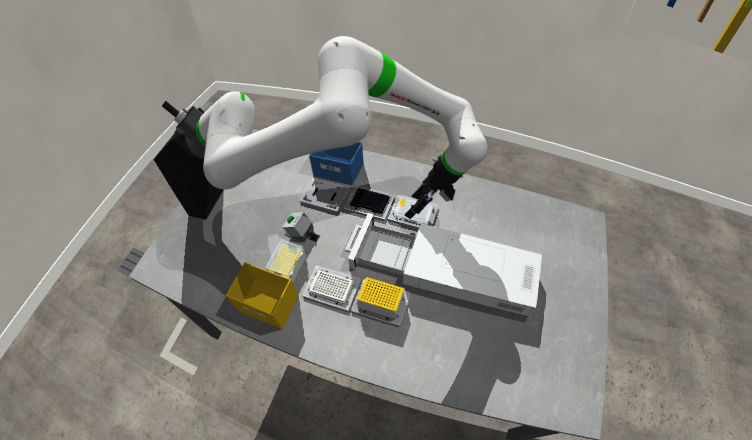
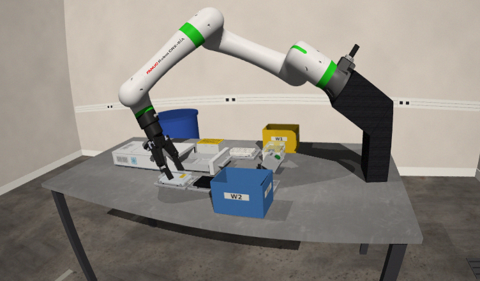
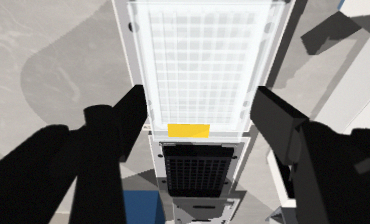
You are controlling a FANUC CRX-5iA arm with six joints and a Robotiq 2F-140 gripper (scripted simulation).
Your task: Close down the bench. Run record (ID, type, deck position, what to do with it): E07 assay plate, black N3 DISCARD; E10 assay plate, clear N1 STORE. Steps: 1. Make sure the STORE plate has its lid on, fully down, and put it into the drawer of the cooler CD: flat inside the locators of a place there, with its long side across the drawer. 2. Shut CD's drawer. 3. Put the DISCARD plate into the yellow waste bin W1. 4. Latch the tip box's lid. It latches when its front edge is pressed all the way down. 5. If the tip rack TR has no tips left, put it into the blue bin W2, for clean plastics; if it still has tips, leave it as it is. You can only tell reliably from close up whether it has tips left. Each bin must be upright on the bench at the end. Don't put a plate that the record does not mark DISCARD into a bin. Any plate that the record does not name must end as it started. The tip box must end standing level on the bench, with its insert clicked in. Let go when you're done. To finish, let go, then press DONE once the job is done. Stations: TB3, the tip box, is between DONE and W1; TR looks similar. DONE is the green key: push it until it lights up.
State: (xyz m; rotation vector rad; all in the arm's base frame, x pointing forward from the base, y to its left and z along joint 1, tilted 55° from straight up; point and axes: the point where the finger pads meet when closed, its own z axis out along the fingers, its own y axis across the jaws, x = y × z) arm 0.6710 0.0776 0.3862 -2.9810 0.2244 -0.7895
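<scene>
My gripper is now 20 mm above the clear lid. Also, from my hand: clear plate: 40 mm below; then cooler drawer: 50 mm behind, 190 mm to the right, 20 mm below; then black assay plate: 170 mm behind, 30 mm to the left, 40 mm below.
</scene>
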